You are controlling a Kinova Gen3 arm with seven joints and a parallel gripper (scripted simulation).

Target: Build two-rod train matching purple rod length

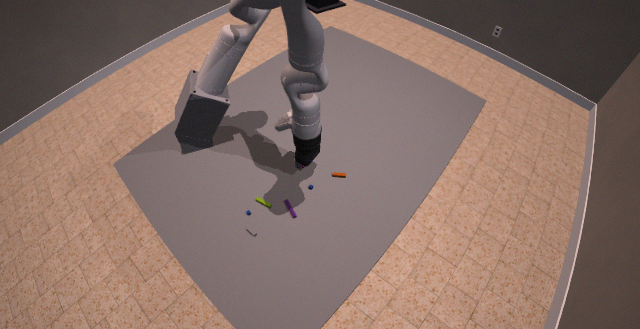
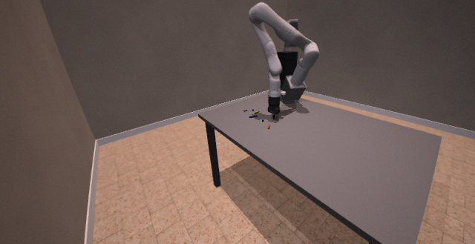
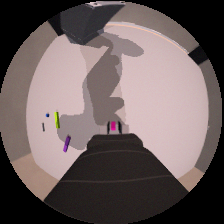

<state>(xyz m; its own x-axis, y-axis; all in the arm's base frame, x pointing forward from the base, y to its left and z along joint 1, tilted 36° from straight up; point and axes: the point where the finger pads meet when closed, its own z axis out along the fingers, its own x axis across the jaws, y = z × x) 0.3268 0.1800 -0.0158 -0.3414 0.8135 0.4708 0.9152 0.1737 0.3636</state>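
The magenta rod is 2 cm below my hand. From my hand the other things lie so: orange rod: 10 cm ahead, 7 cm to the left, 2 cm below; then purple rod: 11 cm ahead, 11 cm to the right, 2 cm below; then lime rod: 5 cm ahead, 17 cm to the right, 2 cm below.
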